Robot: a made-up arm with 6 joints.
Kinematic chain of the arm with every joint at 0, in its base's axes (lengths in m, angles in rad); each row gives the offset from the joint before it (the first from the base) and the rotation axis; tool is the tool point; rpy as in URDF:
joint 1: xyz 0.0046 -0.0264 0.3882 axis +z
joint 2: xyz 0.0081 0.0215 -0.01 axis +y
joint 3: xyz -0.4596 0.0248 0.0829 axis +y
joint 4: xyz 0.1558 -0.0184 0.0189 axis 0.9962 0 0.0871
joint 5: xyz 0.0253 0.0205 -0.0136 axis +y
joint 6: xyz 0.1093 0.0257 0.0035 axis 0.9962 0 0.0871
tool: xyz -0.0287 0.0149 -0.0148 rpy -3.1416 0 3.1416
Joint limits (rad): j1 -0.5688..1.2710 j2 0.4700..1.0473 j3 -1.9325..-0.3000 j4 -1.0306..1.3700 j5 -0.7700..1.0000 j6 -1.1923..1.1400
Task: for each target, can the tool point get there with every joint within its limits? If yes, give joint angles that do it. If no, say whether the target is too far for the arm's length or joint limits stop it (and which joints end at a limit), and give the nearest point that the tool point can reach.
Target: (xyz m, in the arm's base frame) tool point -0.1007 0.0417 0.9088
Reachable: yes | joints 0.2008 0.7011 -1.3202 0.1829 -0.2612 -0.2325
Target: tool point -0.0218 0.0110 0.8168
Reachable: yes | joints -0.3294 0.7109 -1.2488 -0.8326 0.5380 0.7264
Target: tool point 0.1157 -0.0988 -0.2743
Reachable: no: joint limits stop it (at a limit: joint 1, joint 2, joint 3, joint 5) | nearest point -0.0519 -0.1774 0.5396 | short by 0.835 m
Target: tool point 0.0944 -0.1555 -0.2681
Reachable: no: joint limits stop it (at a limit: joint 1, joint 2, joint 3, joint 5) | nearest point -0.0526 -0.1787 0.5394 | short by 0.821 m
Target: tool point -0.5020 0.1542 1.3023
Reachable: no: too far | nearest point -0.3220 0.0900 0.9789 | short by 0.376 m
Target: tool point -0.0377 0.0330 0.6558
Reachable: yes | joints 0.1932 0.7567 -0.5409 -0.2181 0.2974 -0.5146
